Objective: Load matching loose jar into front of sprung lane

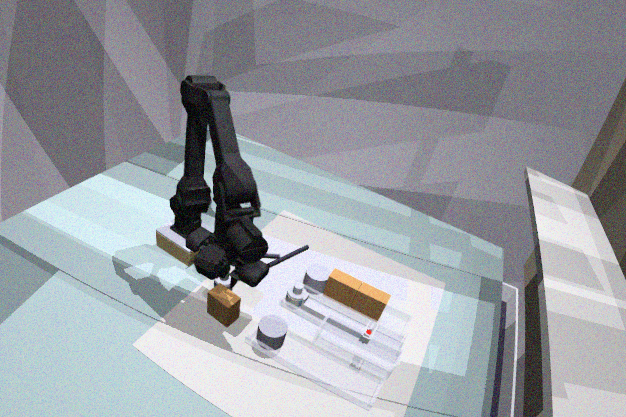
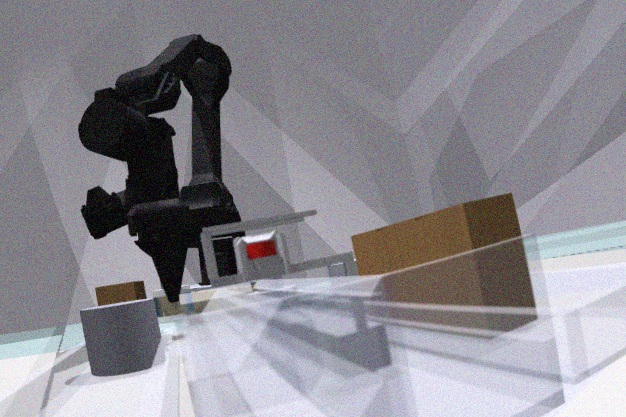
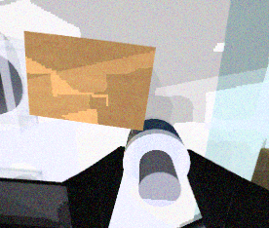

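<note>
Now: gripper tip 40 mm short of the small brown box, 50 mm to the left of it and 10 mm above it. The rest, counted from my gripper tip: red mark 330 mm ahead, 50 mm to the left, 30 mm above; then clear lane 300 mm ahead, 60 mm to the left, 20 mm below.
</note>
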